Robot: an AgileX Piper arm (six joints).
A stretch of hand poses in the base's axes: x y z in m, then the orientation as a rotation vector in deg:
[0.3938 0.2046 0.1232 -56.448 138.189 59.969]
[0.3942 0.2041 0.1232 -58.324 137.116 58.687]
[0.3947 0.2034 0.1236 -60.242 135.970 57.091]
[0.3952 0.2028 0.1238 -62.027 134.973 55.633]
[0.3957 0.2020 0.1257 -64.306 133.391 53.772]
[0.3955 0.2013 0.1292 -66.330 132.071 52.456]
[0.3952 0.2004 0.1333 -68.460 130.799 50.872]
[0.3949 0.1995 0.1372 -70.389 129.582 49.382]
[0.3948 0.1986 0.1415 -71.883 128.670 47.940]
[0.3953 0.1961 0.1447 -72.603 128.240 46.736]
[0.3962 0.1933 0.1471 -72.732 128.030 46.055]
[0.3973 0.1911 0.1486 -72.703 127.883 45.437]
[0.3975 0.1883 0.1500 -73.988 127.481 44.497]
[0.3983 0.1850 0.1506 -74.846 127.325 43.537]
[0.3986 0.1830 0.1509 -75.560 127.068 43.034]
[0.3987 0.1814 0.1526 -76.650 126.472 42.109]
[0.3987 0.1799 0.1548 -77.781 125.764 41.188]
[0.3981 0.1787 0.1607 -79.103 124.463 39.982]
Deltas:
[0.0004 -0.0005 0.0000 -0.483 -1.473 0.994]
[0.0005 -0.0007 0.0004 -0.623 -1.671 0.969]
[0.0005 -0.0006 0.0002 -0.623 -1.466 0.929]
[0.0005 -0.0008 0.0019 -0.658 -2.075 1.220]
[-0.0002 -0.0007 0.0035 -0.496 -1.570 1.187]
[-0.0003 -0.0009 0.0041 -0.702 -1.642 1.219]
[-0.0003 -0.0009 0.0039 -0.649 -1.538 1.116]
[-0.0001 -0.0009 0.0043 -0.670 -1.306 0.807]
[0.0005 -0.0025 0.0032 -0.572 -0.891 0.273]
[0.0009 -0.0028 0.0024 -0.249 -0.509 -0.044]
[0.0011 -0.0022 0.0015 -0.201 -0.446 -0.148]
[0.0002 -0.0028 0.0014 -0.679 -0.644 0.736]
[0.0008 -0.0033 0.0006 -0.674 -0.519 0.401]
[0.0003 -0.0020 0.0003 -0.357 -0.361 0.422]
[0.0001 -0.0016 0.0017 -0.515 -0.777 0.643]
[0.0000 -0.0015 0.0022 -0.476 -0.841 0.696]
[-0.0006 -0.0012 0.0059 -0.377 -1.384 0.877]

